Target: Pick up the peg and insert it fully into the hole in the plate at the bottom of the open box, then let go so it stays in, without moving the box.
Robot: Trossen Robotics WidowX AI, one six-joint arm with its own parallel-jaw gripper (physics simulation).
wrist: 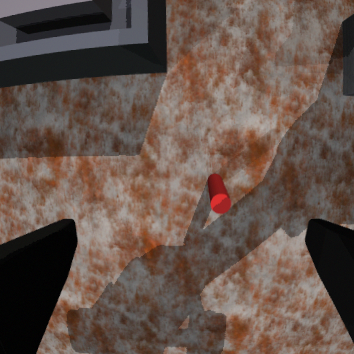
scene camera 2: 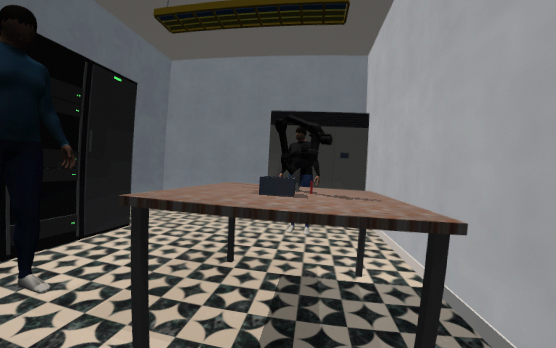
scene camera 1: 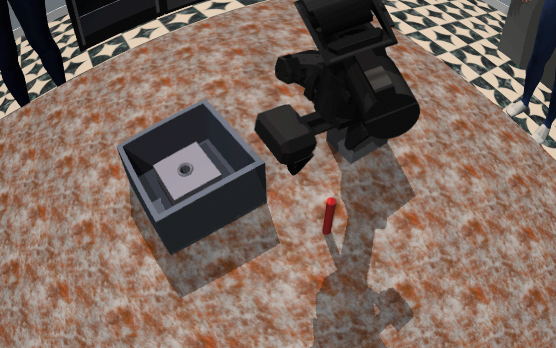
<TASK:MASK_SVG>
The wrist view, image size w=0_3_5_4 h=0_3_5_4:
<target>my gripper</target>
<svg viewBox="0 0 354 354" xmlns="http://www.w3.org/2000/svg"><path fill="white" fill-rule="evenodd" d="M311 218L308 221L305 233L306 247L315 269L354 343L354 230L321 218ZM72 218L62 218L0 244L0 354L36 354L66 281L77 245L75 221Z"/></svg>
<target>dark grey box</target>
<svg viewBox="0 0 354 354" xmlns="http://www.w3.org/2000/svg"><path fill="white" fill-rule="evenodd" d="M165 0L112 0L111 22L71 26L29 34L0 21L0 87L85 77L167 72Z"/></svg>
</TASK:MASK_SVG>
